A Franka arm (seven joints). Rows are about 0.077 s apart.
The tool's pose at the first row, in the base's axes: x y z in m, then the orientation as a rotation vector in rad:
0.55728 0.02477 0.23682 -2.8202 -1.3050 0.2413
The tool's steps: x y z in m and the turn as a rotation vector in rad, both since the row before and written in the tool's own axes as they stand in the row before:
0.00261 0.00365 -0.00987 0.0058 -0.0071 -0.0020
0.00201 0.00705 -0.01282 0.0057 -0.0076 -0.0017
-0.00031 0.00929 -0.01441 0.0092 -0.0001 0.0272
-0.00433 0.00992 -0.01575 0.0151 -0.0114 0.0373
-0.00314 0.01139 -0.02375 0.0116 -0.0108 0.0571
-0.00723 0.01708 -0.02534 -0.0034 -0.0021 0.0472
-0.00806 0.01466 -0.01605 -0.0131 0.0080 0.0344
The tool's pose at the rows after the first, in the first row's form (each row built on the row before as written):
0.56319 0.02480 0.24591 -2.8157 -1.3062 0.2549
0.57184 0.02233 0.25762 -2.8116 -1.3071 0.2691
0.58110 0.01675 0.27093 -2.8236 -1.2651 0.2753
0.58835 0.00754 0.28602 -2.8395 -1.2082 0.3014
0.59891 -0.00173 0.30852 -2.8700 -1.1249 0.3253
0.61045 -0.01824 0.33261 -2.9036 -1.0604 0.3288
0.61708 -0.03398 0.34828 -2.9351 -1.0164 0.3124

